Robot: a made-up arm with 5 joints.
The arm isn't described. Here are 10 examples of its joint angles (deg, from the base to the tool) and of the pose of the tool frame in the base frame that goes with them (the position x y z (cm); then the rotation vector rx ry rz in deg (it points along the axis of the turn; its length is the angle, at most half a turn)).
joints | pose
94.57 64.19 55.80 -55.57 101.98 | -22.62 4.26 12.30 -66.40 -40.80 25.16
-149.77 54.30 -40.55 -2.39 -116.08 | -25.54 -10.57 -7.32 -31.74 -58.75 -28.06
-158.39 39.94 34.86 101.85 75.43 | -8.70 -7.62 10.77 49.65 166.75 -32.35
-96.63 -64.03 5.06 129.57 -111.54 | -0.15 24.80 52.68 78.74 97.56 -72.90
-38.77 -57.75 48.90 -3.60 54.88 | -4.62 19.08 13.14 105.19 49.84 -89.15
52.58 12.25 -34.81 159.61 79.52 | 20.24 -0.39 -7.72 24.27 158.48 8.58
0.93 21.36 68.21 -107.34 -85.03 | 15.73 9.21 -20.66 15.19 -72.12 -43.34
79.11 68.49 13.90 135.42 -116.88 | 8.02 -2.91 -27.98 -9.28 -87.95 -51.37
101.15 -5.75 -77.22 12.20 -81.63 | 0.95 36.90 -28.13 73.76 -46.46 -35.98
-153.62 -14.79 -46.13 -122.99 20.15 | -16.35 10.64 3.40 53.36 -39.77 -25.27
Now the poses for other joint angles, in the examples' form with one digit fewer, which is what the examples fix.
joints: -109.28 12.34 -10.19 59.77 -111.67
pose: -35.2 24.9 26.6 -6.2 37.1 -52.8
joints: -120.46 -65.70 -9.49 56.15 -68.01
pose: -2.6 41.0 43.5 99.6 63.7 -97.7
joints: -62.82 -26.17 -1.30 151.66 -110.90
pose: 21.7 8.4 45.1 40.1 162.2 -58.3
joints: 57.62 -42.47 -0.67 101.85 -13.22
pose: 15.7 16.6 -14.4 19.7 13.1 80.9
